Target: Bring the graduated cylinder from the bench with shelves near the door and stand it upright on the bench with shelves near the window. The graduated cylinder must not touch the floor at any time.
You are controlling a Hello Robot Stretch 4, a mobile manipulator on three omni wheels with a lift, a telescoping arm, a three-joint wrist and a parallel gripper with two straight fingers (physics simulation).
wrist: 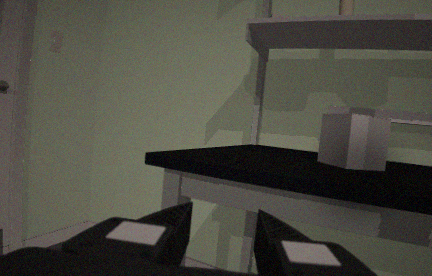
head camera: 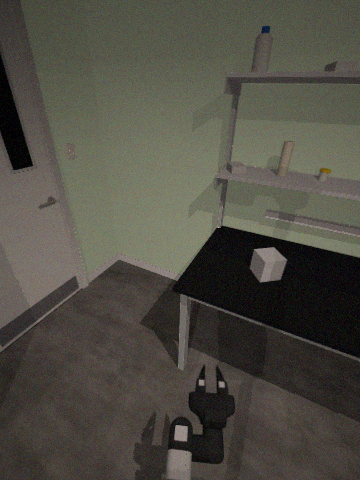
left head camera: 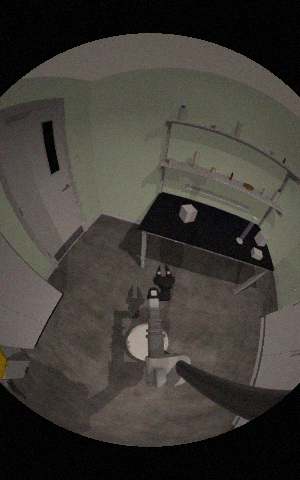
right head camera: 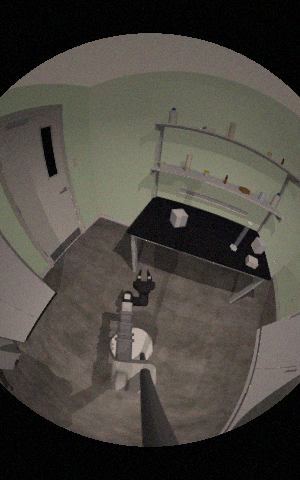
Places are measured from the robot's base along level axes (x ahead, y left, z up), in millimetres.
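Pixels of known places: gripper, fingertip midpoint: (wrist: 223,225) (head camera: 210,366) (left head camera: 162,264) (right head camera: 143,269); robot's base at its link origin: (left head camera: 146,340) (right head camera: 132,344).
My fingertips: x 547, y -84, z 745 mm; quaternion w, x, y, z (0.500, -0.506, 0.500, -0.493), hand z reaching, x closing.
For each thing: its top centre in the pictures, then the offset to it from my fingertips. Level surfaces: height alone.
- graduated cylinder at its top centre: (right head camera: 249,222) (left head camera: 254,217) dx +256, dy -862, dz +311 mm
- black bench at its surface level: dz -10 mm
- white box at its top centre: (wrist: 355,116) (head camera: 270,254) (right head camera: 179,212) (left head camera: 189,207) dx +549, dy -307, dz +120 mm
The graduated cylinder (left head camera: 246,232) (right head camera: 241,238) is a pale, slim column on a light foot. It stands upright near the right end of the black bench (head camera: 310,300) (left head camera: 210,235) (right head camera: 200,237) (wrist: 280,165) with shelves near the door. It does not show in the head or wrist view. My gripper (head camera: 210,369) (left head camera: 163,270) (right head camera: 144,273) (wrist: 223,225) is open and empty, in front of the bench's left part, well left of the cylinder. The bench near the window does not show.
A white box (head camera: 268,264) (left head camera: 188,213) (right head camera: 179,218) (wrist: 355,140) stands on the bench's left part. Two smaller pale boxes (left head camera: 261,237) (left head camera: 256,253) are near the cylinder. Shelves (head camera: 295,182) hold bottles. The door (head camera: 30,240) is left; cabinets (left head camera: 25,295) (left head camera: 282,345) flank the room.
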